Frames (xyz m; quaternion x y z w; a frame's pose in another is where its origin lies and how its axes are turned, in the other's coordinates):
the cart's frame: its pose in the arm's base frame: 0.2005 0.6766 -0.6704 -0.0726 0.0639 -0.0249 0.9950
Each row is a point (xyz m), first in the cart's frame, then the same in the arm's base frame.
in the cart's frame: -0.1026 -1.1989 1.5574
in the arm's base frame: 0.2543 -0.2821 1.0476
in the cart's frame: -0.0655 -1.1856 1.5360
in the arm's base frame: 0.2887 -0.2742 1.0200
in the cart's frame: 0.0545 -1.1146 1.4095
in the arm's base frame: 0.3939 -0.2289 0.8706
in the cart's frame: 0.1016 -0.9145 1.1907
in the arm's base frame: 0.4200 -0.0649 0.6205
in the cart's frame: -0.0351 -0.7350 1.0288
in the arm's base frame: 0.2707 0.0977 0.4520
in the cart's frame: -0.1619 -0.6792 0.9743
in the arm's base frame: 0.1402 0.1526 0.4060
